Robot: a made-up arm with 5 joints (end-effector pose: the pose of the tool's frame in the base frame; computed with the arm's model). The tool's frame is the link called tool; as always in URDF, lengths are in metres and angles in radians. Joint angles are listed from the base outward.
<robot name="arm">
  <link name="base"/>
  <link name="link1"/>
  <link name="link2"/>
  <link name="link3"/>
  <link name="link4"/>
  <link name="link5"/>
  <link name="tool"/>
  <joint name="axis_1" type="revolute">
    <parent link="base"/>
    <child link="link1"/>
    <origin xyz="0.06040 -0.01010 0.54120"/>
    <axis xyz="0 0 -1"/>
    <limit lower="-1.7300" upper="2.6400" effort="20" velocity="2.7"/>
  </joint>
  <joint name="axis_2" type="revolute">
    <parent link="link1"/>
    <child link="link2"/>
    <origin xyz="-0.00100 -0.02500 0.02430"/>
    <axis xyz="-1 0 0"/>
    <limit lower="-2.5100" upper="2.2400" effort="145" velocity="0.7"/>
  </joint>
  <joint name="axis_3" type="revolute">
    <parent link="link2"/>
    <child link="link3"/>
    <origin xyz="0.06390 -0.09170 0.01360"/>
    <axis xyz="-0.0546 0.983 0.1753"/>
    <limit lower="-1.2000" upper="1.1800" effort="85" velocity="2"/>
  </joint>
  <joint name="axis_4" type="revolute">
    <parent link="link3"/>
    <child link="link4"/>
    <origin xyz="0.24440 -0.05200 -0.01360"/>
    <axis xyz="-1 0 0"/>
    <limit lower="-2.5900" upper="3.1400" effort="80" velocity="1.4"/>
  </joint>
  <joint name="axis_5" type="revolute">
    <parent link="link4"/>
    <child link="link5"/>
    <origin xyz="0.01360 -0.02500 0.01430"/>
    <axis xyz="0 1 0"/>
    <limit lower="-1.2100" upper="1.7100" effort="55" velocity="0.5"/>
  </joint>
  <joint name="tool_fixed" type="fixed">
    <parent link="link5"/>
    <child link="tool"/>
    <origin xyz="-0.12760 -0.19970 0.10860" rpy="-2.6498 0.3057 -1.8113"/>
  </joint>
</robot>
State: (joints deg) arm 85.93 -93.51 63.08 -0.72 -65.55
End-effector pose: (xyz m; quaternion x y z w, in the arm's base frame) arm 0.1910 -0.0996 0.2144 0.2262 0.5317 -0.1020 0.8098
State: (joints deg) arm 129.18 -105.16 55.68 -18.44 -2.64
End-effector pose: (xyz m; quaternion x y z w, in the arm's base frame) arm 0.0481 -0.2656 0.2291 0.1149 0.4415 0.0001 0.8899
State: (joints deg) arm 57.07 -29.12 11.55 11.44 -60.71
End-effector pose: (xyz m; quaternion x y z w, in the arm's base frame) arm -0.1326 -0.3371 0.3719 -0.0548 0.7291 -0.4978 0.4665
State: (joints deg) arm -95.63 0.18 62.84 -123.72 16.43
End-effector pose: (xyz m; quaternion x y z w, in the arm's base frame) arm 0.2612 -0.0903 0.2953 0.3459 -0.5721 -0.6399 0.3789
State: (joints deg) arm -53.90 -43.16 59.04 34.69 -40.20
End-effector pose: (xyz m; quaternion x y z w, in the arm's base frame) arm 0.3989 0.0597 0.3649 -0.9086 0.1539 0.2792 0.2697
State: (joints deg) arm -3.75 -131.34 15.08 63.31 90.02
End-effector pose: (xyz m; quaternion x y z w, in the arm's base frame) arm 0.5471 -0.0614 0.3856 0.7017 -0.3612 -0.6095 0.0752
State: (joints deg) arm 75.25 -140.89 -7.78 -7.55 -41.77
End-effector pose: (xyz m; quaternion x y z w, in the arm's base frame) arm 0.3577 -0.0875 0.3396 0.6212 0.1199 0.0178 0.7742
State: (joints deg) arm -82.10 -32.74 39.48 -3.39 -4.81
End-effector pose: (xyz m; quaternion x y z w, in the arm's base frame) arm 0.4148 0.1878 0.3756 0.9096 -0.1821 -0.3698 0.0523
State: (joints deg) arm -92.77 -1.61 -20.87 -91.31 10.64
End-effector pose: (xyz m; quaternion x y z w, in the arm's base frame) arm 0.3576 0.2836 0.3923 -0.5683 0.1006 0.8093 0.1093
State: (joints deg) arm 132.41 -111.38 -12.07 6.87 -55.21
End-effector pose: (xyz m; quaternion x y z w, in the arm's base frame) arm 0.0314 -0.1868 0.2125 0.6913 0.0157 -0.5789 0.4321
